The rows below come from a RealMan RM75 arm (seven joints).
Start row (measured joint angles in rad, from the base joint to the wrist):
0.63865, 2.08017, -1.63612, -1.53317, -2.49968, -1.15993, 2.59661
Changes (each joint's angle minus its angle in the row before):
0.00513, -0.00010, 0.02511, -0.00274, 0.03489, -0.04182, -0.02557
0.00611, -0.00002, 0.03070, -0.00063, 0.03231, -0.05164, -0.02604
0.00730, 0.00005, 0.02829, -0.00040, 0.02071, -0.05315, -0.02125
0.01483, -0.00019, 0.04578, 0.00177, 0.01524, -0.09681, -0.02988
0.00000, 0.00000, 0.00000, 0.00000, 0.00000, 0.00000, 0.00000
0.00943, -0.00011, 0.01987, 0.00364, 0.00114, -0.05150, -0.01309
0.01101, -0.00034, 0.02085, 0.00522, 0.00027, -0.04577, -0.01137
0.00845, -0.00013, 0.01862, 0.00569, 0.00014, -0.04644, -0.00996
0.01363, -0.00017, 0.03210, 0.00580, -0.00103, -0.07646, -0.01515
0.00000, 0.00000, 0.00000, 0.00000, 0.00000, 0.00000, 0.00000
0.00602, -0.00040, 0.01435, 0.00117, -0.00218, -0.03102, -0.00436
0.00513, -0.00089, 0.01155, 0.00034, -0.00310, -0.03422, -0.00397
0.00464, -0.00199, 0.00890, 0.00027, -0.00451, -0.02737, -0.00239
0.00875, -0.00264, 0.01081, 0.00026, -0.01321, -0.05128, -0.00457
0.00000, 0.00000, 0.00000, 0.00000, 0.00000, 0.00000, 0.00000
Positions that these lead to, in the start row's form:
0.64378, 2.08007, -1.61101, -1.53591, -2.46479, -1.20175, 2.57104
0.64989, 2.08005, -1.58031, -1.53654, -2.43248, -1.25339, 2.54500
0.65719, 2.08010, -1.55202, -1.53694, -2.41177, -1.30654, 2.52375
0.67202, 2.07991, -1.50624, -1.53517, -2.39653, -1.40335, 2.49387
0.67202, 2.07991, -1.50624, -1.53517, -2.39653, -1.40335, 2.49387
0.68145, 2.07980, -1.48637, -1.53153, -2.39539, -1.45485, 2.48078
0.69246, 2.07946, -1.46552, -1.52631, -2.39512, -1.50062, 2.46941
0.70091, 2.07933, -1.44690, -1.52062, -2.39498, -1.54706, 2.45945
0.71454, 2.07916, -1.41480, -1.51482, -2.39601, -1.62352, 2.44430
0.71454, 2.07916, -1.41480, -1.51482, -2.39601, -1.62352, 2.44430
0.72056, 2.07876, -1.40045, -1.51365, -2.39819, -1.65454, 2.43994
0.72569, 2.07787, -1.38890, -1.51331, -2.40129, -1.68876, 2.43597
0.73033, 2.07588, -1.38000, -1.51304, -2.40580, -1.71613, 2.43358
0.73908, 2.07324, -1.36919, -1.51278, -2.41901, -1.76741, 2.42901
0.73908, 2.07324, -1.36919, -1.51278, -2.41901, -1.76741, 2.42901

